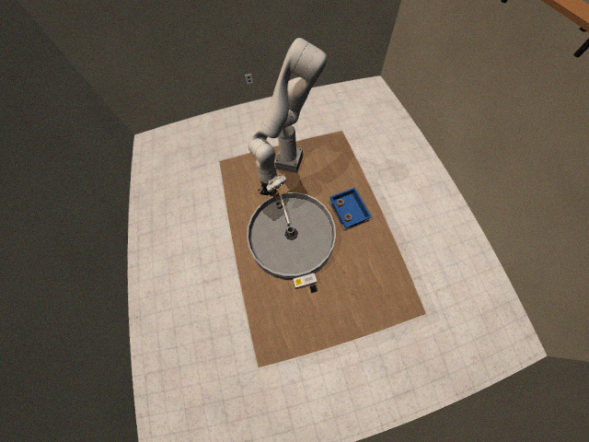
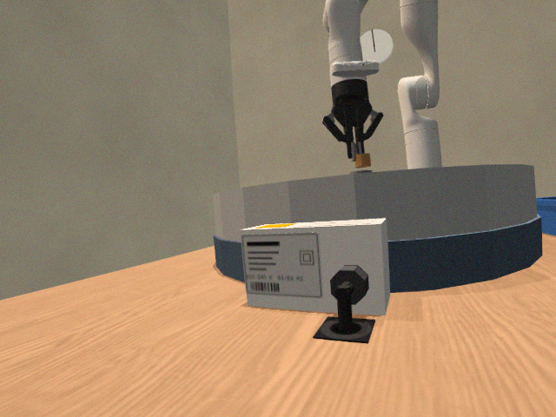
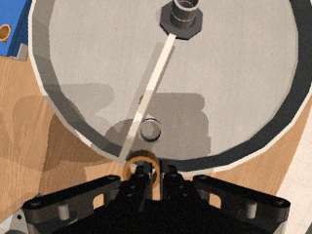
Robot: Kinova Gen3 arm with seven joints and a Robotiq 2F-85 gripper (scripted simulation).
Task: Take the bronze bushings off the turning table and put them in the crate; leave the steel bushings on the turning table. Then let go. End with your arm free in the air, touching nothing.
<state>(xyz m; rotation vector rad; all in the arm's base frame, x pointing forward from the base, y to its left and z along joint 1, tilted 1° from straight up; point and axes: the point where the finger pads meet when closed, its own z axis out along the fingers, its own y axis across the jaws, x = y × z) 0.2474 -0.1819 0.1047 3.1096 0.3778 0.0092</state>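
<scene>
The blue crate lies 18 cm ahead of my hand, 34 cm to the left of it and 14 cm below it. Also, from my hand: turning table (20 cm ahead, 1 cm to the left, 12 cm below).
</scene>
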